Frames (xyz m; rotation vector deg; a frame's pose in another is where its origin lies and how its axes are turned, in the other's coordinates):
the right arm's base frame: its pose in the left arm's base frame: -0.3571 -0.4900 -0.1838 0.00 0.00 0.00
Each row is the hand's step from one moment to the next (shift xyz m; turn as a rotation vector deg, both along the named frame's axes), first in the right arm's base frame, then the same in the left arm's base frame.
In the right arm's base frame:
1: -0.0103 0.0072 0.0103 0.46 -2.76 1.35
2: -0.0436 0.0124 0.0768 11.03 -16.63 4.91
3: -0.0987 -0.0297 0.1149 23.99 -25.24 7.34
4: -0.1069 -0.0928 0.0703 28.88 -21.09 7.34
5: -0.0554 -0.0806 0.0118 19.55 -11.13 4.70
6: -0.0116 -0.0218 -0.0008 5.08 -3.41 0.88
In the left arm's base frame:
1: -0.0103 0.0072 0.0103 0.46 -2.76 1.35
2: -0.0436 0.0124 0.0768 11.03 -16.63 4.91
3: -0.0987 -0.0297 0.1149 23.99 -25.24 7.34
4: -0.1069 -0.0928 0.0703 28.88 -21.09 7.34
5: -0.0554 -0.0806 0.0118 19.55 -11.13 4.70
6: -0.0116 -0.0218 -0.0008 5.08 -3.41 0.88

